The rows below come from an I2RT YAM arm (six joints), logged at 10 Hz.
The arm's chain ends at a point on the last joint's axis. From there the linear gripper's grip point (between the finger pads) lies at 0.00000 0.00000 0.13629 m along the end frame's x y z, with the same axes.
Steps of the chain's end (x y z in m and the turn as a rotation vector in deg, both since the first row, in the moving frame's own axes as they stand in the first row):
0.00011, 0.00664, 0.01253, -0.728, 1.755, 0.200
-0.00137, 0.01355, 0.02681, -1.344, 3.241, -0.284
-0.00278, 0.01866, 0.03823, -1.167, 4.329, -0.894
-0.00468, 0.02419, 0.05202, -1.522, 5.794, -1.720
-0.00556, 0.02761, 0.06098, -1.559, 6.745, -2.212
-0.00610, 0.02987, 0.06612, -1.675, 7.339, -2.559
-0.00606, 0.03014, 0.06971, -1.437, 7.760, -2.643
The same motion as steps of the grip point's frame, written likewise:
0.00428, 0.00838, 0.01246, -0.728, 1.755, 0.200
0.00634, 0.01673, 0.02655, -1.344, 3.241, -0.284
0.00753, 0.02135, 0.03781, -1.167, 4.329, -0.894
0.00913, 0.02760, 0.05128, -1.522, 5.794, -1.720
0.01051, 0.03100, 0.05999, -1.559, 6.745, -2.212
0.01139, 0.03345, 0.06495, -1.675, 7.339, -2.559
0.01241, 0.03312, 0.06842, -1.437, 7.760, -2.643

